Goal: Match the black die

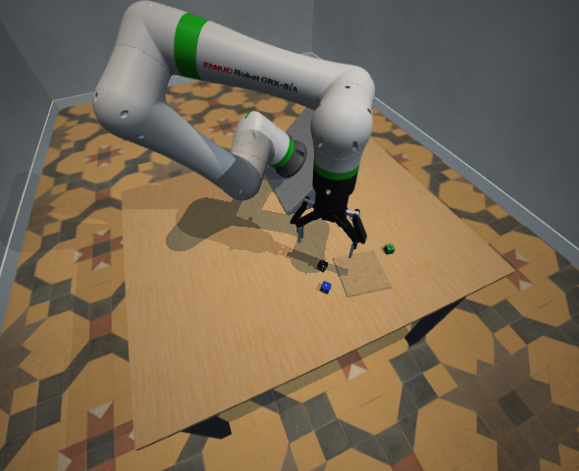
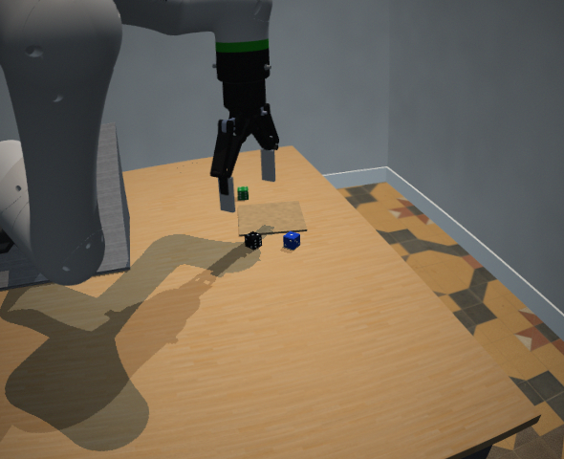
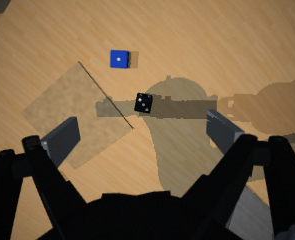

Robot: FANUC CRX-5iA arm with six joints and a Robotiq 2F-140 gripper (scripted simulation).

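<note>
The black die is 11 cm below my hand. From my hand the other things lie so: green die: 23 cm to the left, 11 cm below, 3 cm ahead; then tan mat: 12 cm below, 10 cm to the left, 6 cm ahead; then blue die: 11 cm below, 7 cm ahead, 3 cm to the right.
</note>
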